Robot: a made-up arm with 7 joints.
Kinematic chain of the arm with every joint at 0, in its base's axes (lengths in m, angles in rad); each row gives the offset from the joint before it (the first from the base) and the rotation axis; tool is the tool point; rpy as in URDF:
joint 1: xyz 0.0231 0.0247 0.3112 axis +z
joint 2: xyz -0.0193 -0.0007 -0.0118 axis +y
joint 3: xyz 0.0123 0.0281 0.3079 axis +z
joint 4: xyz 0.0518 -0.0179 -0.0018 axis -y
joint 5: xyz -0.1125 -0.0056 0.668 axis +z
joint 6: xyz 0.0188 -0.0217 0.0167 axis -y
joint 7: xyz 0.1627 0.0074 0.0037 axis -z
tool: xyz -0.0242 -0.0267 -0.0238 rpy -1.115 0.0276 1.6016
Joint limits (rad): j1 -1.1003..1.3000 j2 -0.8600..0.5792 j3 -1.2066..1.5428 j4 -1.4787..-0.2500 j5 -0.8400..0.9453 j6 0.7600..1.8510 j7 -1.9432..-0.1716
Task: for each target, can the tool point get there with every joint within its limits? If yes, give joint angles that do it. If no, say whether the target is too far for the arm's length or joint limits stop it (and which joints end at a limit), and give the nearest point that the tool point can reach.
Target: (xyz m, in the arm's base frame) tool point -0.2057 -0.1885 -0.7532
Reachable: no: joint limits stop it (at a limit: joint 1, joint 2, joint 4, joint 6, joint 7) | nearest point 0.0689 -0.8573 0.1364 | short by 1.146 m
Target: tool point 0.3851 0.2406 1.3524
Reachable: yes | joints -0.6120 -0.1928 0.9281 -0.6036 -0.1423 1.1402 -0.9170
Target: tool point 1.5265 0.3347 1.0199
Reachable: no: too far | nearest point 1.0416 0.2347 0.8347 | short by 0.529 m
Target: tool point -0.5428 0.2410 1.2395
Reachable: yes | joints 0.7204 -0.6222 1.2216 -0.7503 -0.4980 0.9881 -0.8423
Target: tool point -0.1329 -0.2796 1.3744
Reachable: yes | joints -0.5121 -0.4657 -0.6070 -0.7271 0.3709 1.2026 -1.6654
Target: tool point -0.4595 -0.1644 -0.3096
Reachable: no: joint limits stop it (at a limit: joint 1, joint 2, joint 4, joint 6, joint 7) | nearest point -0.3960 -0.7578 0.3323 | short by 0.876 m
